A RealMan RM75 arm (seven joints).
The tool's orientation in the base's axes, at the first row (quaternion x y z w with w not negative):
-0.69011 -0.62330 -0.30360 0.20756
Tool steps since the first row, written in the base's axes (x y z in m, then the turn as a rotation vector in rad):
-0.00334 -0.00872 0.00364 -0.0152 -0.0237 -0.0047
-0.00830 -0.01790 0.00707 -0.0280 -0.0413 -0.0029
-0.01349 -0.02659 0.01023 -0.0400 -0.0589 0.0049
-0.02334 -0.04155 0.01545 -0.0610 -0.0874 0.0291
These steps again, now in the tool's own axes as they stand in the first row. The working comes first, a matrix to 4 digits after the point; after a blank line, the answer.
The tool's axes in the first row as the columns of a matrix, in the base's axes (used below as rounded here):
0.0387 0.9863 0.1603
0.7343 -0.1368 0.6649
0.6778 0.0920 -0.7295

-0.00407 -0.00177 -0.00899 -0.0212 -0.0122 -0.0148
-0.00867 -0.00509 -0.01839 -0.0334 -0.0222 -0.0298
-0.01311 -0.00873 -0.02730 -0.0415 -0.0309 -0.0491
-0.02094 -0.01591 -0.04264 -0.0468 -0.0455 -0.0891

